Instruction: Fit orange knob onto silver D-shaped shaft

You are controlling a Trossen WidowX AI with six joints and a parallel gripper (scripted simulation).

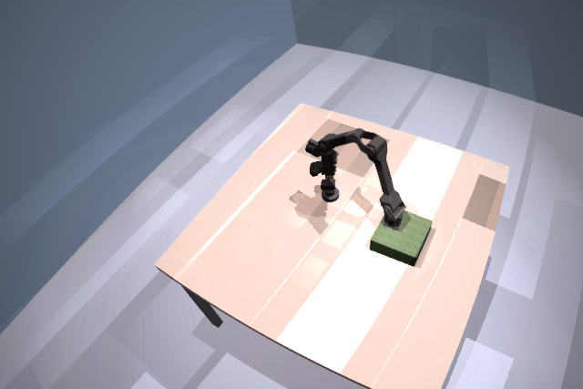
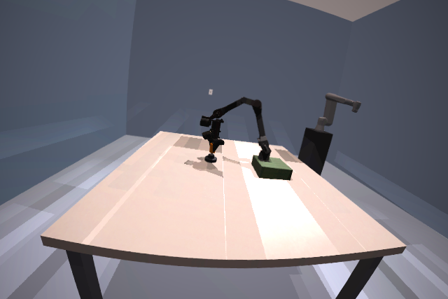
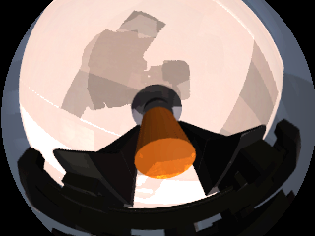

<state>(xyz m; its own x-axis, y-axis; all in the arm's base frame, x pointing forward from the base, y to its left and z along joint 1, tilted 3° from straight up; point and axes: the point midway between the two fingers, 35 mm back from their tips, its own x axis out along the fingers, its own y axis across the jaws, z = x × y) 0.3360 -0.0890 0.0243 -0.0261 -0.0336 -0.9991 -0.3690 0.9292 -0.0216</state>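
Now: the orange knob 3 cm above my gripper tip. The rest, counted from my gripper tip: round pedestal (4 cm below).
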